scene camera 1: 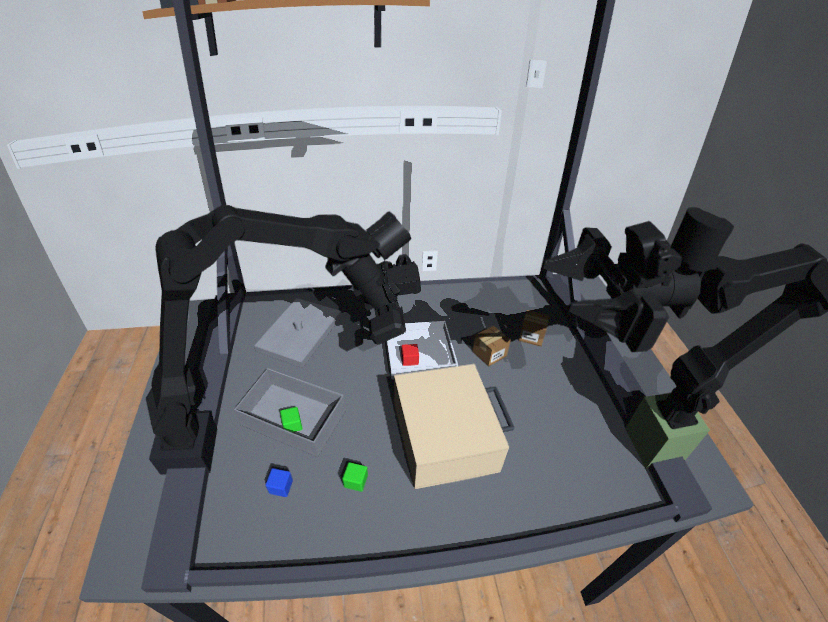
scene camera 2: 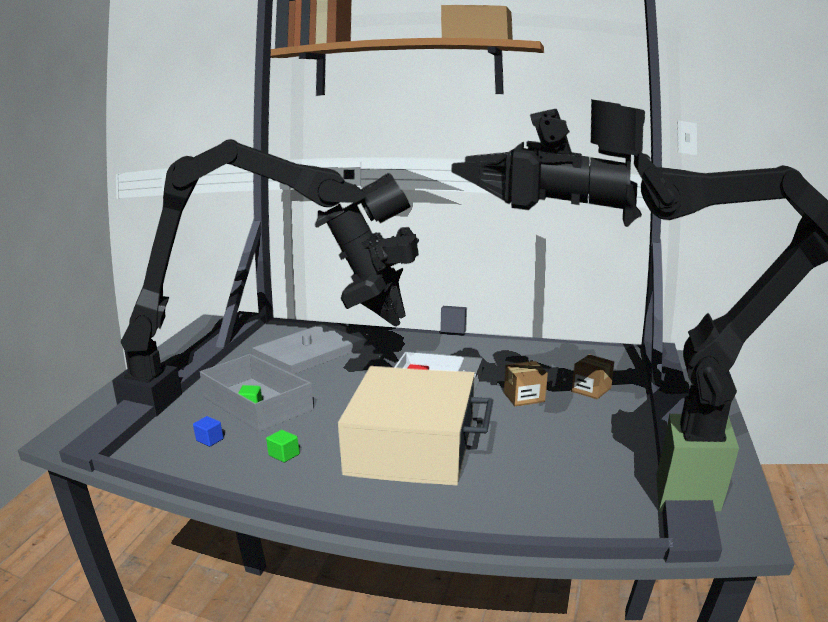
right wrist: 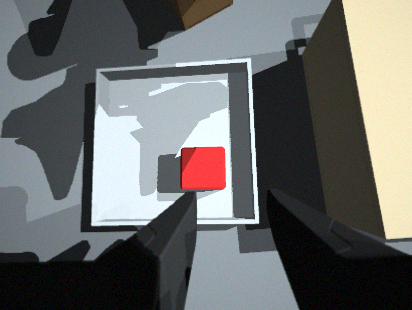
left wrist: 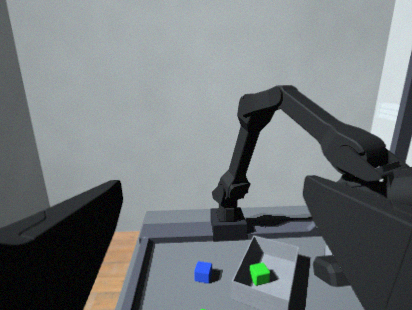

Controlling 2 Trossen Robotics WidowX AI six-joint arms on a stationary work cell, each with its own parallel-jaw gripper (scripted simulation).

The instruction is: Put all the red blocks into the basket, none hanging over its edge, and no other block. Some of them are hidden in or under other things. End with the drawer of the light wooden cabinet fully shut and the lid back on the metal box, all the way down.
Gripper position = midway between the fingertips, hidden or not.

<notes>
In view: my left gripper point(scene camera 1: 555, 284), my right gripper point(scene camera 2: 400, 321), a grey lid point(scene camera 1: 295, 336), a light wooden cabinet point(scene camera 2: 402, 424), a green block point(scene camera 2: 282, 445), a white basket point(scene camera 1: 435, 349), a red block point(right wrist: 201, 168), a metal box point(scene camera 1: 273, 391) and a cardboard box point(scene camera 2: 525, 383).
The grey lid shows as well in scene camera 2 point(scene camera 2: 294, 353). The light wooden cabinet also shows in scene camera 1 point(scene camera 1: 450, 431) and in the right wrist view point(right wrist: 350, 62). The white basket also shows in scene camera 2 point(scene camera 2: 435, 362) and in the right wrist view point(right wrist: 144, 115). The right wrist view does not show the grey lid: it is out of frame. The left wrist view does not show the light wooden cabinet: it is out of frame.
</notes>
